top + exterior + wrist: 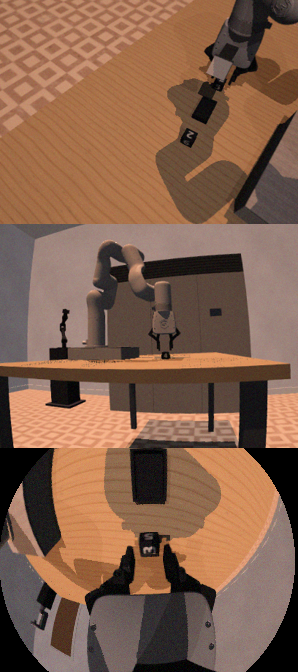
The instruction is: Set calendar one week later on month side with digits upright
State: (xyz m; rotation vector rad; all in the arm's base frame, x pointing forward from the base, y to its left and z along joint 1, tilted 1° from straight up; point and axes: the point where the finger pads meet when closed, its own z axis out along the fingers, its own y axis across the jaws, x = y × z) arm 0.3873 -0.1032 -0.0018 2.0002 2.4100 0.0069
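The black cube is 40 mm below my hand. Round my hand: black digit cube (210 mm to the left, 40 mm below, 30 mm behind).
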